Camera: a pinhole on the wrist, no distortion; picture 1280 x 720 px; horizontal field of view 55.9 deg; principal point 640.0 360.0 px. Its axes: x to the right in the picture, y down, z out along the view. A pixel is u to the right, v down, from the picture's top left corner.
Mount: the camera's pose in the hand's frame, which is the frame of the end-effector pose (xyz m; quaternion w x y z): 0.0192 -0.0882 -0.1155 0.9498 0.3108 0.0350 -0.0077
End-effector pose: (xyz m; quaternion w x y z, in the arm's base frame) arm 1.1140 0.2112 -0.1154 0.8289 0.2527 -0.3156 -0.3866
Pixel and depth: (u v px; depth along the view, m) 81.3 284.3 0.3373
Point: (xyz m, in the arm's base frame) 0.7973 0.1022 -0.2523
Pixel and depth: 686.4 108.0 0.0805
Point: 1.0992 0.1149 -0.2466
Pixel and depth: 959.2 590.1 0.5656
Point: 0.7751 -0.2151 -0.0050
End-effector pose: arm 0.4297 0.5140 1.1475 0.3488 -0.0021 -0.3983 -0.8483
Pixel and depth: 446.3 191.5 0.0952
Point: 0.3430 0.5458 1.0142
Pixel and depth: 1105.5 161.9 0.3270
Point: 0.0846 0.6323 1.0480
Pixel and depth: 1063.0 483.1 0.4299
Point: 0.0313 0.6979 1.1645
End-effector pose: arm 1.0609 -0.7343 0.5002 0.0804 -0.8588 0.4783 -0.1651
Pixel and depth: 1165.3 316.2 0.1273
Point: 1.2264 -0.7153 0.5850
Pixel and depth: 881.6 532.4 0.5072
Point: 1.5158 -0.6977 0.3236
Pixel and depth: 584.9 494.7 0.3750
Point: 1.3699 -0.6150 0.3897
